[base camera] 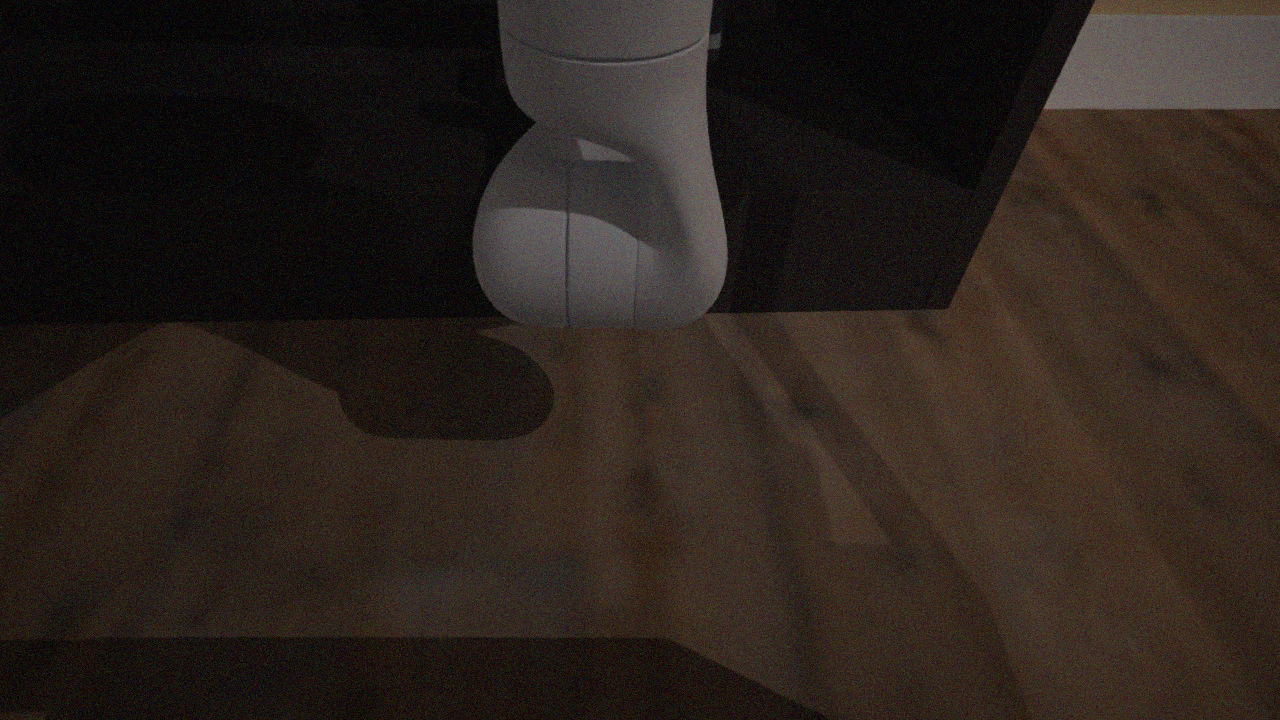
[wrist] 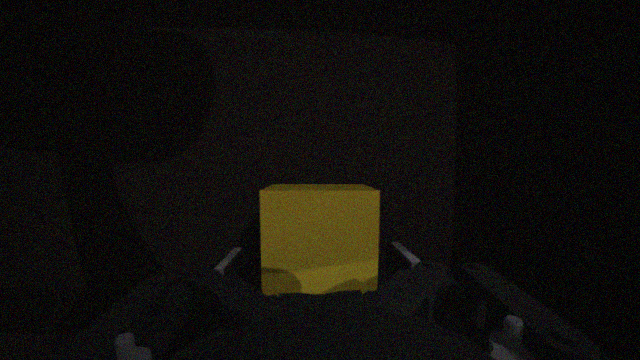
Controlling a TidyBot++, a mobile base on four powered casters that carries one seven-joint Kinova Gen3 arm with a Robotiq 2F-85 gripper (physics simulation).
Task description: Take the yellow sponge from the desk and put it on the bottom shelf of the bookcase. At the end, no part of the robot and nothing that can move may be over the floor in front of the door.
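Places are measured from the arm's base along level axes (x right, y ahead, z up), in millimetres.
Where they show: gripper, between the fingertips: [wrist: 317, 260].
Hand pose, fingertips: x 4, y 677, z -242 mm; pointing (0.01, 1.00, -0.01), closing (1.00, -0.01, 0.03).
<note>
After its pixels a point has its place.
The yellow sponge [wrist: 320, 230] {y 654, x 5, z -217 mm} is a yellow block in the middle of the wrist view, between the spread fingers, with a dark gap on each side. Its lower edge is hidden by the gripper. My gripper [wrist: 317, 260] {y 677, x 4, z -242 mm} is open and does not grip the sponge. The dark bookcase [base camera: 1020, 116] {y 501, x 239, z -247 mm} fills the top of the base camera view, and the white arm [base camera: 599, 241] {y 333, x 1, z -217 mm} reaches into its low opening. The gripper is hidden there. The wrist view is too dark to show clearly what the sponge rests on. The desk and the door do not show.
The bookcase's right side panel stands close to the right of the arm in the base camera view. Wooden floor [base camera: 626, 501] {y 334, x 17, z -396 mm} with shadows lies in front of it. A white baseboard [base camera: 1172, 62] {y 824, x 559, z -348 mm} runs along the wall at the upper right.
</note>
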